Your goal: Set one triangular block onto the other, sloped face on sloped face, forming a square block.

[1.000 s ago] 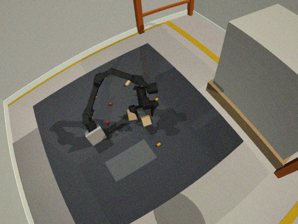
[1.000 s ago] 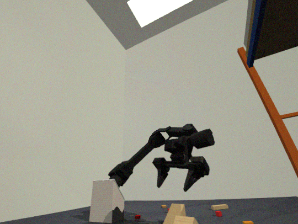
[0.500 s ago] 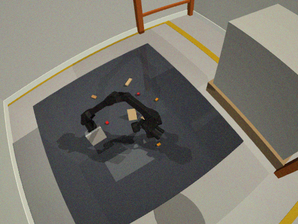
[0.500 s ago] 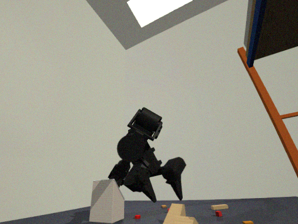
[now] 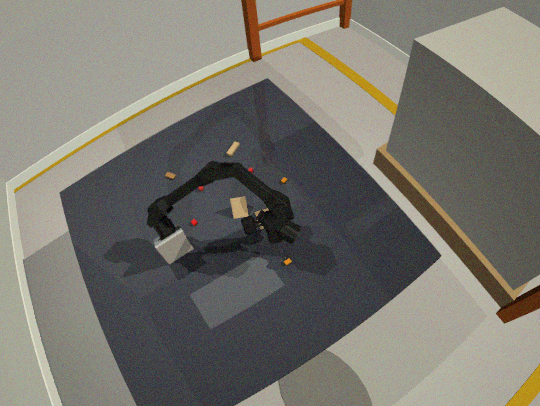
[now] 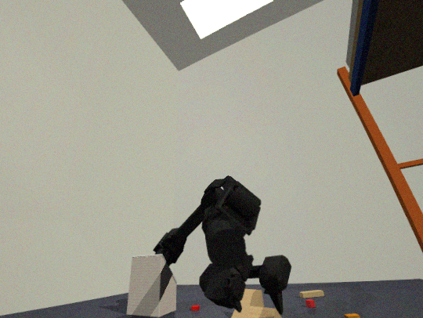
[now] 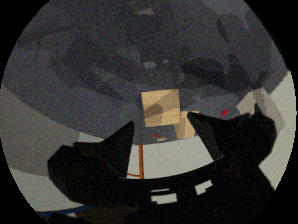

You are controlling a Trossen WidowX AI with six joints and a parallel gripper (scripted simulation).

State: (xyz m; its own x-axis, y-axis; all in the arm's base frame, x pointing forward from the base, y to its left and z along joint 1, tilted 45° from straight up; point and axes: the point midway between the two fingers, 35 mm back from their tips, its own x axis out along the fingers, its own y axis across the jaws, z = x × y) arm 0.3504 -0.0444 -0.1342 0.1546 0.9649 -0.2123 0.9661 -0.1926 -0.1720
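My gripper tip is now 50 mm past the tan triangular block, 110 mm to the right of it and 20 mm above it. From my gripper tip the other things lie so: tan block 230 mm behind, 450 mm to the left, 30 mm below.
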